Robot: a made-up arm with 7 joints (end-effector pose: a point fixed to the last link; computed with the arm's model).
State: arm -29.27 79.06 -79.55 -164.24 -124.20 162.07 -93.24
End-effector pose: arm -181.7 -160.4 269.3 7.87 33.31 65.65
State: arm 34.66 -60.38 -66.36 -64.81 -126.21 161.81 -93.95
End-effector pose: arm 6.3 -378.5 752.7 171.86 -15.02 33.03
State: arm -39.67 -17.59 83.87 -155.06 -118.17 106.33 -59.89
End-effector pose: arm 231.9 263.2 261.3 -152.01 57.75 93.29
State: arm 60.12 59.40 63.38 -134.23 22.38 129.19 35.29
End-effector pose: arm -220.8 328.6 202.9 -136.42 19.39 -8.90
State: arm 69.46 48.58 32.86 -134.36 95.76 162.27 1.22
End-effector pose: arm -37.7 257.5 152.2 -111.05 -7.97 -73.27
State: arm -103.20 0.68 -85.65 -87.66 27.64 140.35 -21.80
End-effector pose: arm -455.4 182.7 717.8 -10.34 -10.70 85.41
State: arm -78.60 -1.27 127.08 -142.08 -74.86 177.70 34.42
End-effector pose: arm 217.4 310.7 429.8 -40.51 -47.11 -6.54
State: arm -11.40 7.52 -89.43 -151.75 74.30 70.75 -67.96
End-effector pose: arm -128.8 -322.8 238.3 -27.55 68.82 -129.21
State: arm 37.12 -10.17 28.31 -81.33 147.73 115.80 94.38
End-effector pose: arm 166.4 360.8 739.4 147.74 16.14 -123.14
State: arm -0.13 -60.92 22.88 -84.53 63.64 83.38 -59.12
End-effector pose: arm -9.4 152.7 946.5 -14.88 -55.35 5.23
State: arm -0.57 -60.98 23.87 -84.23 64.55 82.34 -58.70
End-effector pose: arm -11.3 163.2 943.7 -17.05 -54.46 7.90
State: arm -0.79 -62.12 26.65 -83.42 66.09 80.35 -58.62
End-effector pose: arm -29.6 190.8 935.7 -23.23 -54.15 15.97
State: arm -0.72 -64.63 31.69 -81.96 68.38 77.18 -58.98
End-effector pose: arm -69.9 238.5 916.3 -34.83 -53.30 30.93
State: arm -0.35 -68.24 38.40 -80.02 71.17 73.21 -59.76
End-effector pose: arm -128.4 296.6 879.5 -49.44 -49.81 49.64
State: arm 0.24 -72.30 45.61 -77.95 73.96 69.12 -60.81
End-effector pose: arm -192.9 350.6 825.9 -62.08 -43.13 66.20
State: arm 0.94 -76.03 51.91 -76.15 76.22 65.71 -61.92
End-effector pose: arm -248.8 388.8 767.6 -70.34 -35.51 77.54
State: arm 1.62 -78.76 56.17 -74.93 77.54 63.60 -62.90
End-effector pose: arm -286.6 408.8 722.2 -74.91 -29.83 84.11
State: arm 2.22 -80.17 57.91 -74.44 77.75 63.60 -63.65
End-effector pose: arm -305.1 413.4 702.6 -76.98 -28.25 87.28
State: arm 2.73 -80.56 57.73 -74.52 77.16 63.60 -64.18
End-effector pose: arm -310.1 410.0 702.3 -77.99 -28.52 88.37
